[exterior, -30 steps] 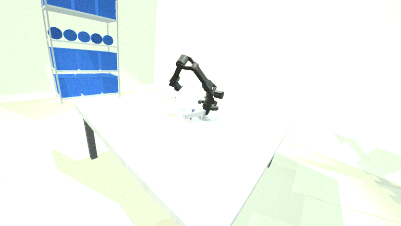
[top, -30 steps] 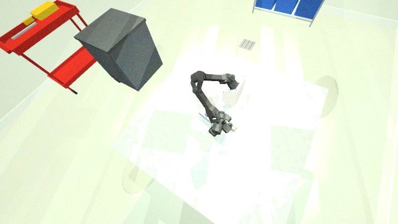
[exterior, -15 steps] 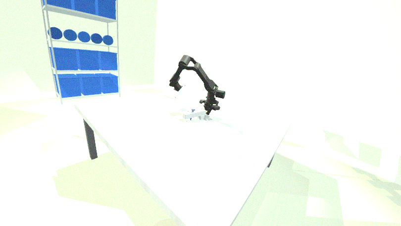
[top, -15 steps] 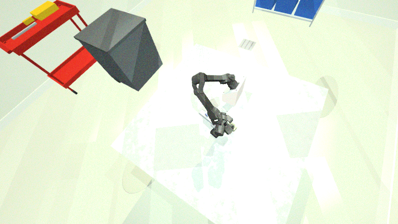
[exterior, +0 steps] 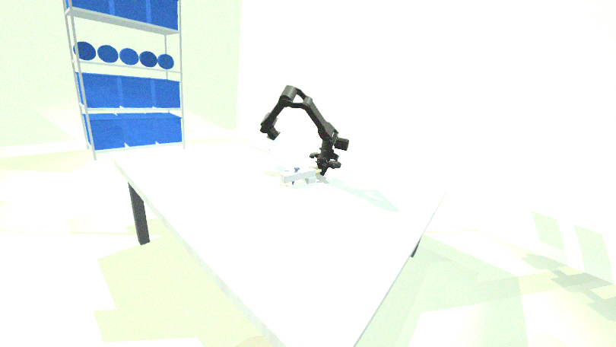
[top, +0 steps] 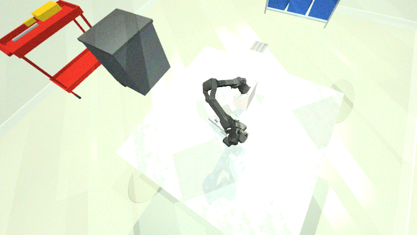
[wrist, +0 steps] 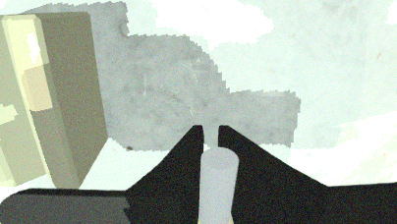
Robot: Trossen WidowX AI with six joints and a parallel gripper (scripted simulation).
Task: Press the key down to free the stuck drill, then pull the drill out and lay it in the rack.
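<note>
The drill is 50 mm to the right of my gripper tip, 30 mm above it and 10 mm behind it. Also, from my gripper tip: small blue key: 170 mm to the right, 40 mm behind, 30 mm above; pale holder block: 140 mm to the right, 30 mm behind, 20 mm above; olive block: 70 mm behind, 30 mm to the left.
</note>
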